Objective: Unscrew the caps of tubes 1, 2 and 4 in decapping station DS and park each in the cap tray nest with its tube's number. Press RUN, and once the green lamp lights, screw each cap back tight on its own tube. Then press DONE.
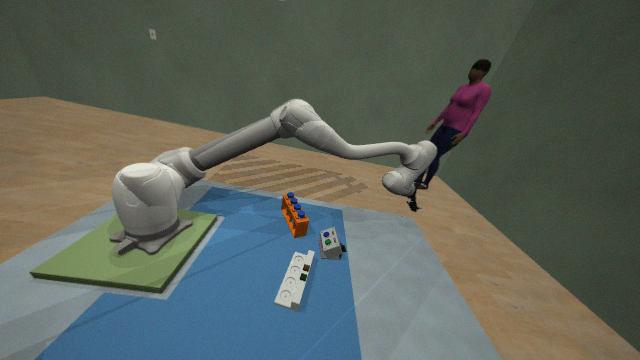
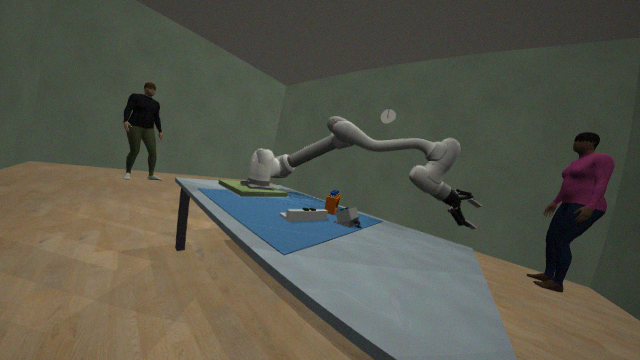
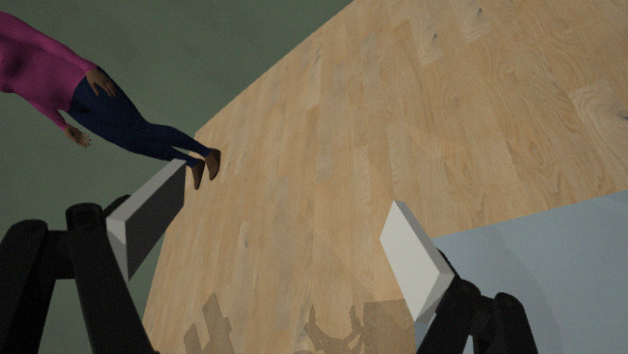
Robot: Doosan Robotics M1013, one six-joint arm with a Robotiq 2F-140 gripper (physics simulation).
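Observation:
An orange rack holds a row of several tubes with blue caps on top; their numbers are unreadable. A white tray with a row of round nests, no caps in them, lies beside it; a dark brown and a dark green square sit on its raised side. A grey box carries a blue button and a green button; labels are unreadable. My gripper is open and empty, raised near the table's far end, well away from these things.
A blue mat lies on the grey table. The arm's base stands on a green board. A person in pink stands beyond the gripper; another person in black stands behind the base.

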